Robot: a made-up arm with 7 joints.
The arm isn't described. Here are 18 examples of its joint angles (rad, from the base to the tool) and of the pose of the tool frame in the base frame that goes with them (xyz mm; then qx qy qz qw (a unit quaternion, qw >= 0)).
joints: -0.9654 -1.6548 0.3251 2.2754 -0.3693 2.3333 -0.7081
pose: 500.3 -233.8 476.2 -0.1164 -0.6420 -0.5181 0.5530
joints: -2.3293 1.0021 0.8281 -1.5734 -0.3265 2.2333 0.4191
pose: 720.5 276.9 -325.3 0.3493 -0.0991 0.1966 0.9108
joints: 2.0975 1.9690 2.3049 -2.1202 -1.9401 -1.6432 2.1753
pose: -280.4 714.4 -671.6 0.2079 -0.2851 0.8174 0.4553
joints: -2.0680 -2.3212 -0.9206 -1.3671 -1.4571 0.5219 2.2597
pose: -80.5 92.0 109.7 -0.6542 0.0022 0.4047 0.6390
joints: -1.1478 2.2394 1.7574 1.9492 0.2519 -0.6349 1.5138
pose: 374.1 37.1 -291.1 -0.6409 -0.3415 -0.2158 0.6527
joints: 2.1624 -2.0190 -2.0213 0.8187 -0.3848 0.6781 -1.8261
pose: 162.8 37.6 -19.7 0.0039 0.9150 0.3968 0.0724
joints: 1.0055 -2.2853 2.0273 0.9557 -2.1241 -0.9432 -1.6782
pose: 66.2 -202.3 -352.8 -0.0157 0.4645 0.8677 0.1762
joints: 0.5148 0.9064 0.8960 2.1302 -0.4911 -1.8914 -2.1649
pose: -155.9 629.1 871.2 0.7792 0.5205 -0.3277 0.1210
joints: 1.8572 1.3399 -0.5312 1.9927 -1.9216 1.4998 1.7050
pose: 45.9 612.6 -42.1 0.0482 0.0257 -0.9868 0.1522
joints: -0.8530 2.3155 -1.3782 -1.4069 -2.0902 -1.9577 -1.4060
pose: -611.9 744.7 204.8 0.7482 0.3197 0.1284 0.5670
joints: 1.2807 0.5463 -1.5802 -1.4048 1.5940 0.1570 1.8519
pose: -111.4 -63.5 67.6 -0.5959 -0.0724 0.7924 0.1086
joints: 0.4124 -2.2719 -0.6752 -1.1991 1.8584 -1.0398 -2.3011
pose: 483.7 214.6 446.6 0.3581 -0.7125 0.2818 0.5336
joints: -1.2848 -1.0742 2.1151 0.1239 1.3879 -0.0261 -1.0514
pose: -177.2 160.5 94.6 0.0008 -0.1802 -0.7227 0.6672
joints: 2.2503 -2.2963 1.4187 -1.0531 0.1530 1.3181 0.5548
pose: -497.6 -149.9 43.8 -0.0696 -0.1594 -0.6239 0.7619
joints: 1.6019 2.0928 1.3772 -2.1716 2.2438 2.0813 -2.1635
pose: 196.1 63.0 -422.2 -0.4875 -0.6768 0.1117 0.5402
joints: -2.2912 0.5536 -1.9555 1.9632 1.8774 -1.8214 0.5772
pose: -452.3 615.0 673.0 0.5717 0.5271 -0.1260 0.6160
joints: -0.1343 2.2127 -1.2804 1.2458 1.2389 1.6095 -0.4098
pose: -152.1 -20.2 -94.5 -0.1906 0.5935 -0.5679 0.5376
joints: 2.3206 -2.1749 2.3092 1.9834 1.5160 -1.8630 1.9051
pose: -315.2 -855.9 -277.7 -0.1756 0.4162 0.7789 0.4350
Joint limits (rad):
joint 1: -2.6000..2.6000
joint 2: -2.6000..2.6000
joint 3: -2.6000..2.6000
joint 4: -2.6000..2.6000
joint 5: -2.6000..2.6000
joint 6: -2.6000..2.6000
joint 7: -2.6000..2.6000
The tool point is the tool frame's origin. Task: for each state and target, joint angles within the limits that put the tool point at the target. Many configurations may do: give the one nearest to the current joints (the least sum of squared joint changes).
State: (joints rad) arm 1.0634 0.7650 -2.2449 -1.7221 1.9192 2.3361 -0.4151
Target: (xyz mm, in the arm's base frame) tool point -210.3 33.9 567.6
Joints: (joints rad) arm 0.6271 0.6678 -2.2751 -1.3617 1.8096 2.5644 -0.3549
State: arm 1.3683 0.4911 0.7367 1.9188 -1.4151 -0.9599 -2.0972
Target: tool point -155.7 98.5 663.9
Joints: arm 0.9753 0.8993 0.2624 2.3380 -1.3147 -0.9447 -2.1668
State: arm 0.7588 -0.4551 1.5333 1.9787 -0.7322 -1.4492 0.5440
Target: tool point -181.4 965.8 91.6
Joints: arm 0.6735 0.3799 1.5931 2.0295 -0.8138 -1.6837 0.4765
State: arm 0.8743 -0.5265 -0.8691 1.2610 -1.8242 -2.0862 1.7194
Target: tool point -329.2 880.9 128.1
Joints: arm 0.5821 0.2411 -1.0300 1.5577 -1.5626 -2.0226 1.8856
